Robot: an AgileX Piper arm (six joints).
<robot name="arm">
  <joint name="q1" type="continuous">
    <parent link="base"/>
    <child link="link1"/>
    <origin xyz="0 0 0.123"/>
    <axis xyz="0 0 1"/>
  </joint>
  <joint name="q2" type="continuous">
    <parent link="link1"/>
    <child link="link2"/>
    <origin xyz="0 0 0"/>
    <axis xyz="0 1 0"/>
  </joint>
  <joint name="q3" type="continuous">
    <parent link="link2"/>
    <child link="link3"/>
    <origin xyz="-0.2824 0 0.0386"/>
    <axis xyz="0 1 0"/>
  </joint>
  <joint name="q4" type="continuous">
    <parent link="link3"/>
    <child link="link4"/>
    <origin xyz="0.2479 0 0.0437"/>
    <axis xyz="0.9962 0 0.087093"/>
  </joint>
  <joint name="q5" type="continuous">
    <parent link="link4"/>
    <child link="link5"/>
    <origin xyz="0 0 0"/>
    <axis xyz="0 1 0"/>
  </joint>
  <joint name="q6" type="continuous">
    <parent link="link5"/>
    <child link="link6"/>
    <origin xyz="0.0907 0 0.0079"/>
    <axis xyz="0.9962 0 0.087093"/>
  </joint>
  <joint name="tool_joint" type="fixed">
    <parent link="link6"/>
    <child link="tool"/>
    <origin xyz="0 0 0" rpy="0 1.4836 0"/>
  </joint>
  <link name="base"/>
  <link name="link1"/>
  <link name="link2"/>
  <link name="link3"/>
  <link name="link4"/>
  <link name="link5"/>
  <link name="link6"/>
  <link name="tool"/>
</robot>
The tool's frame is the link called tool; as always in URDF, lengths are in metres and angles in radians. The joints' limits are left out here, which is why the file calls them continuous.
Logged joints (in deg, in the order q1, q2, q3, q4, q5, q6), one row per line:
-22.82 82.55 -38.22 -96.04 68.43 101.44
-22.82 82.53 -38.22 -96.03 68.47 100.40
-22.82 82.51 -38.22 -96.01 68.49 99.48
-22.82 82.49 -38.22 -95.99 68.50 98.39
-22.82 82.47 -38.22 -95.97 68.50 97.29
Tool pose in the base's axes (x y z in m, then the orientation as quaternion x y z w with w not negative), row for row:
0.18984 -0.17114 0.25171 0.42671 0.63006 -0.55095 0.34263
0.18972 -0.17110 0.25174 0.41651 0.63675 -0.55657 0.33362
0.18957 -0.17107 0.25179 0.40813 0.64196 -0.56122 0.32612
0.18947 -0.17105 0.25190 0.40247 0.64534 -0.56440 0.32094
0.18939 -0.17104 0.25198 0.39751 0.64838 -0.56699 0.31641
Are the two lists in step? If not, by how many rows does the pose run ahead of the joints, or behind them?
The pose runs 2 rows behind the joints: the pose in row i belongs to the joints in row i - 2.
